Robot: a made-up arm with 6 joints. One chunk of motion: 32 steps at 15 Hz.
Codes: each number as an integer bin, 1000 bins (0 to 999) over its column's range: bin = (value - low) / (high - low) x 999, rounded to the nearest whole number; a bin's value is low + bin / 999 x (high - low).
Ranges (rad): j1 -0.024..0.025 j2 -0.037..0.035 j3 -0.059..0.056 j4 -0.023..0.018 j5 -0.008..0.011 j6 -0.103..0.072
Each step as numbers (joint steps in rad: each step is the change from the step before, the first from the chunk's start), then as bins.
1 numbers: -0.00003 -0.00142 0.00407 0.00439 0.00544 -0.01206
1 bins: 489 494 548 667 707 519
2 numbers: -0.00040 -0.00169 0.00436 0.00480 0.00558 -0.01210
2 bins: 481 490 550 677 714 519
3 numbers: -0.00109 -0.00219 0.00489 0.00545 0.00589 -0.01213
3 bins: 467 483 555 693 730 519
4 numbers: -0.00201 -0.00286 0.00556 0.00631 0.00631 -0.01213
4 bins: 448 474 561 714 752 519
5 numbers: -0.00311 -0.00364 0.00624 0.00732 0.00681 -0.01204
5 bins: 426 463 567 739 779 519
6 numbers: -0.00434 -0.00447 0.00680 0.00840 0.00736 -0.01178
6 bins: 401 451 572 765 808 521
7 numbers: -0.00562 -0.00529 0.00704 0.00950 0.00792 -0.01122
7 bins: 375 440 574 792 837 524
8 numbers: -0.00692 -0.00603 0.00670 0.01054 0.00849 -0.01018
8 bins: 348 430 571 817 867 530
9 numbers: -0.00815 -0.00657 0.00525 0.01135 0.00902 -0.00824
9 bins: 323 422 558 837 895 541
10 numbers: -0.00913 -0.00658 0.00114 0.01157 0.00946 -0.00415
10 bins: 303 422 522 842 918 564
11 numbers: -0.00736 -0.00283 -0.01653 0.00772 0.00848 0.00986
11 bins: 339 474 369 749 867 644
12 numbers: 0.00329 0.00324 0.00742 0.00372 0.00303 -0.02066
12 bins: 556 558 577 651 580 470
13 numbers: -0.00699 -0.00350 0.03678 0.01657 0.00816 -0.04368
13 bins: 347 465 832 964 850 339
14 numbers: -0.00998 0.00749 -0.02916 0.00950 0.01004 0.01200
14 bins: 286 617 259 792 949 656
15 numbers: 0.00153 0.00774 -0.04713 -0.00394 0.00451 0.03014
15 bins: 520 621 103 464 658 760
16 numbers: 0.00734 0.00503 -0.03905 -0.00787 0.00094 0.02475
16 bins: 639 583 173 369 470 729
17 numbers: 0.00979 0.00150 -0.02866 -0.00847 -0.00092 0.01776
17 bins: 689 534 264 354 372 689
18 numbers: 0.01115 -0.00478 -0.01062 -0.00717 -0.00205 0.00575
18 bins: 717 447 420 386 313 621
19 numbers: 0.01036 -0.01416 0.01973 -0.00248 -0.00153 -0.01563
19 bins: 701 317 684 500 340 499
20 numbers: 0.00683 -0.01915 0.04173 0.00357 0.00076 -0.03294
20 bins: 629 248 875 647 461 400
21 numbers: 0.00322 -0.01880 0.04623 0.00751 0.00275 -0.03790
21 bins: 555 253 914 743 565 372
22 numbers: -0.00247 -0.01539 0.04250 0.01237 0.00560 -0.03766
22 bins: 439 300 882 862 715 373
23 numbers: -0.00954 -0.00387 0.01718 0.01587 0.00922 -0.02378
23 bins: 295 460 662 947 905 452
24 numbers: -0.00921 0.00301 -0.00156 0.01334 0.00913 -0.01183
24 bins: 302 555 499 885 901 520
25 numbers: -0.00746 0.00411 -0.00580 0.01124 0.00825 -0.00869
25 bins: 337 570 462 834 854 538
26 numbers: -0.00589 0.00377 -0.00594 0.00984 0.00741 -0.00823
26 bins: 369 566 461 800 810 541
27 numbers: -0.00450 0.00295 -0.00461 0.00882 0.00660 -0.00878
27 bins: 398 554 472 775 768 538
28 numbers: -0.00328 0.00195 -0.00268 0.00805 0.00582 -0.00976
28 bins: 422 540 489 757 727 532
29 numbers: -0.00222 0.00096 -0.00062 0.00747 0.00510 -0.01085
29 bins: 444 527 507 742 689 526
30 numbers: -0.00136 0.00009 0.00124 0.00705 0.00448 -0.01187
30 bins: 462 515 523 732 656 520
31 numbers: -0.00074 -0.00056 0.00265 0.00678 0.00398 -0.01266
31 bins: 474 506 536 726 630 516
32 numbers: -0.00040 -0.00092 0.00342 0.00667 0.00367 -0.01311
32 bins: 481 501 542 723 614 513
